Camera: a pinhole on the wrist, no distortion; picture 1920 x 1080 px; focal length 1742.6 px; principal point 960.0 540.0 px. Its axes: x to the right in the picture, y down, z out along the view. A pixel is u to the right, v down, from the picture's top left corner.
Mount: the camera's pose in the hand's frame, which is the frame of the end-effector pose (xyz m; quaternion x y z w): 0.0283 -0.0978 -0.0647 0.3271 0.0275 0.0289 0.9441
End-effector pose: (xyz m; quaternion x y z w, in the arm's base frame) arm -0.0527 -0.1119 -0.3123 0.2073 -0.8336 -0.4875 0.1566
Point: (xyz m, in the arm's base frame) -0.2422 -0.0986 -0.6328
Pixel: 1414 949
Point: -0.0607 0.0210 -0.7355
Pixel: 370 814
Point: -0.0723 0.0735 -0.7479
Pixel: 341 966
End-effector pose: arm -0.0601 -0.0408 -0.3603 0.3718 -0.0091 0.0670 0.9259
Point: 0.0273 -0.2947 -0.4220
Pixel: 1016 640
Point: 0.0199 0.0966 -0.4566
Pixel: behind the camera
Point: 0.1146 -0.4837 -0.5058
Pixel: 1160 120
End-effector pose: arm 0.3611 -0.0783 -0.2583 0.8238 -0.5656 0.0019 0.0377
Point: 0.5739 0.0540 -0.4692
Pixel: 344 759
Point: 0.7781 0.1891 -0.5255
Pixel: 302 73
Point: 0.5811 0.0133 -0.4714
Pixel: 586 801
